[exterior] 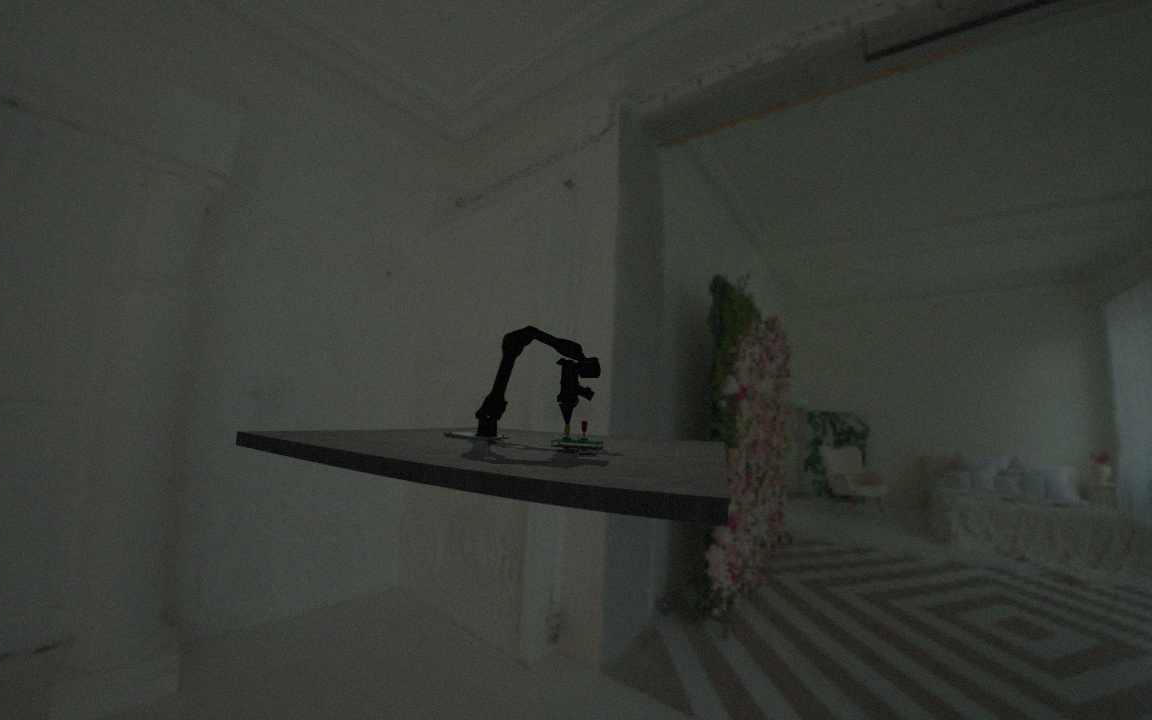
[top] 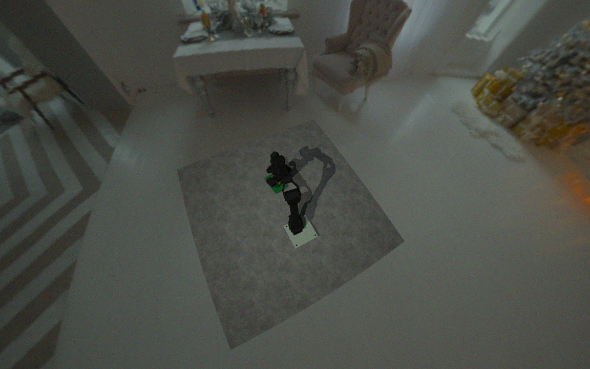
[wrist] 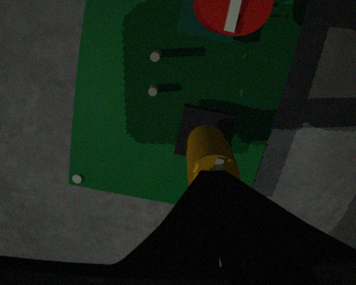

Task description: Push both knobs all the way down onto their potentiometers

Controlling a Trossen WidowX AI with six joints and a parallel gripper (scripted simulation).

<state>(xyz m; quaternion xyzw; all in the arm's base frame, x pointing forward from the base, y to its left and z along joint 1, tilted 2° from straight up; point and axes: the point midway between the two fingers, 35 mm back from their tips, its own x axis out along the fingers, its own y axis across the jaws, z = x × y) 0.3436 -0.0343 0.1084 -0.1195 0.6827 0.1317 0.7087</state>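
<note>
Now: the yellow knob 20 mm below my gripper tip.
</note>
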